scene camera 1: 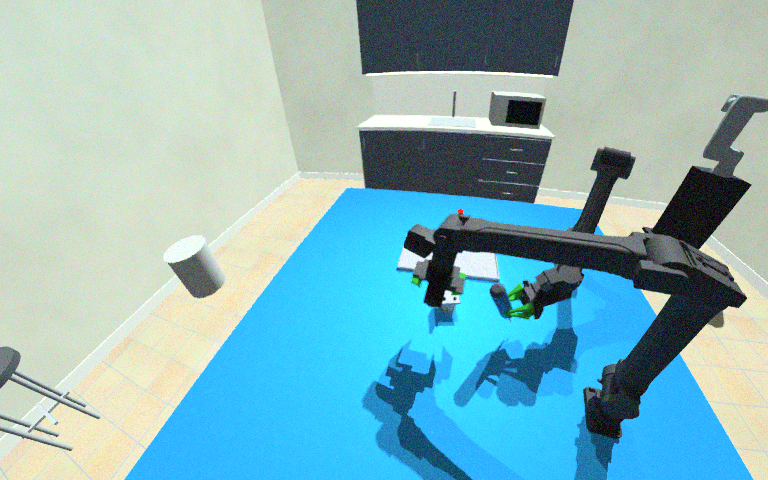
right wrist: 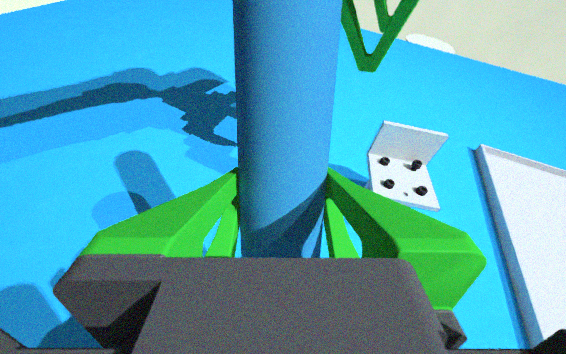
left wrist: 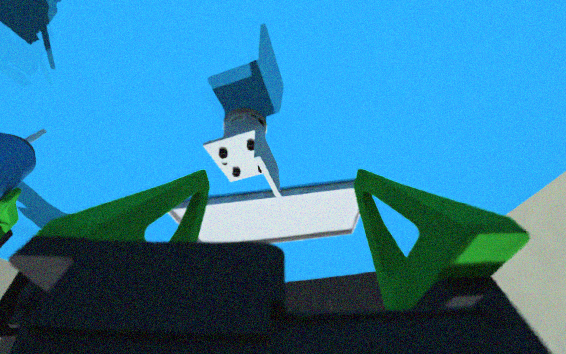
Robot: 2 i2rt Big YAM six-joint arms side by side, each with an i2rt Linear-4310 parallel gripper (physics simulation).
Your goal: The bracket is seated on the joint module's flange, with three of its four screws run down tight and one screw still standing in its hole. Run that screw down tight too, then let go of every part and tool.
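Places are measured from the left arm's base along level axes (x ahead, y left, z up), in metres.
Where they show: left gripper, fingertip midpoint: (right wrist: 378, 49) (left wrist: 281, 177); right gripper, fingertip midpoint: (scene camera 1: 500, 307) (right wrist: 282, 177); left arm's base, link origin: (scene camera 1: 600, 412).
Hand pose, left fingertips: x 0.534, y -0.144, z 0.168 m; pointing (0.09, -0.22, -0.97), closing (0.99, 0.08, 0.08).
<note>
Things, the pixels of their centre, and the offset from my left fingertips. Level surfaces: height alone.
- white L-shaped bracket, body centre: (right wrist: 408, 167) (left wrist: 242, 168) (scene camera 1: 449, 292) dx -0.034, dy -0.081, dz -0.086 m
- grey joint module, body centre: (left wrist: 244, 141) (scene camera 1: 447, 301) dx -0.034, dy -0.081, dz -0.137 m
- back-right screw, body centre: (right wrist: 414, 167) dx -0.011, dy -0.091, dz -0.100 m
- blue screwdriver, body centre: (right wrist: 281, 189) (scene camera 1: 504, 307) dx -0.203, dy -0.007, dz -0.007 m
- white tray, body centre: (left wrist: 273, 221) (scene camera 1: 448, 256) dx +0.019, dy -0.345, dz -0.160 m
- blue mat, surface height: dz -0.168 m
The white L-shaped bracket (scene camera 1: 451, 296) (left wrist: 241, 159) (right wrist: 406, 176) sits on top of the grey joint module (scene camera 1: 446, 309) (left wrist: 243, 121). In the right wrist view four dark screw heads show in its plate; the back-right screw (right wrist: 416, 164) looks slightly taller, but how far it stands up is unclear. My right gripper (scene camera 1: 509, 304) (right wrist: 282, 177) is shut on the blue screwdriver (scene camera 1: 500, 300) (left wrist: 14, 159) (right wrist: 286, 120), off to the right of the bracket in the scene view. My left gripper (scene camera 1: 439, 281) (left wrist: 281, 177) is open and empty above the bracket. The flange is mostly hidden.
A white tray (scene camera 1: 480, 268) (left wrist: 280, 216) (right wrist: 525, 215) lies on the blue mat (scene camera 1: 271, 350) behind the module in the scene view. The left arm (scene camera 1: 543, 240) reaches across above the right arm's gripper. A grey bin (scene camera 1: 195, 267) stands on the floor at the left.
</note>
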